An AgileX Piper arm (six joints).
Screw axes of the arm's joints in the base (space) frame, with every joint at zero. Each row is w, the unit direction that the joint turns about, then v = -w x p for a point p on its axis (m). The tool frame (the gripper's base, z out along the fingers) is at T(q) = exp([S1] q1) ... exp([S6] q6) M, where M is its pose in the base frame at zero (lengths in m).
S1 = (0, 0, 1, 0, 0, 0)
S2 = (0, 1, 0, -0.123, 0, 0)
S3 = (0, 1, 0, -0.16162, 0, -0.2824)
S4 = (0.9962, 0, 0.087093, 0, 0.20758, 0)
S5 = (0, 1, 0, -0.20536, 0, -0.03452)
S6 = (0.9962, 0, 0.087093, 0, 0.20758, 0)
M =
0.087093 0 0.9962 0.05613
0 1 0 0
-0.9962 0 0.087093 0.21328
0 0 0 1
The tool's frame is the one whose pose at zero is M.
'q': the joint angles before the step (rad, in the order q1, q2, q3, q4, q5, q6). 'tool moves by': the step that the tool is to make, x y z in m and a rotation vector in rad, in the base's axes. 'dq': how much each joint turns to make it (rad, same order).
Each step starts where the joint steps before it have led.
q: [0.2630 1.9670 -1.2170 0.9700 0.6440 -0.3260]
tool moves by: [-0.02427 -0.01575 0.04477 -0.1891 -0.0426 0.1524]
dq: [0.0000 -0.1530 0.0000 -0.3630 0.1270 0.1530]
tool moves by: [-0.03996 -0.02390 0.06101 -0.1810 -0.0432 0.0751]
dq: [0.0000 -0.2140 0.0030 -0.2870 0.1911 0.1310]
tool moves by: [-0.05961 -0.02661 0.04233 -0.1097 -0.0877 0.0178]
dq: [0.0000 -0.2610 0.0990 -0.1520 0.0999 0.0420]
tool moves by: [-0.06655 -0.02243 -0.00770 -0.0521 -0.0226 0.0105]
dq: [0.0000 -0.2560 0.2210 -0.0571 0.0270 0.0000]
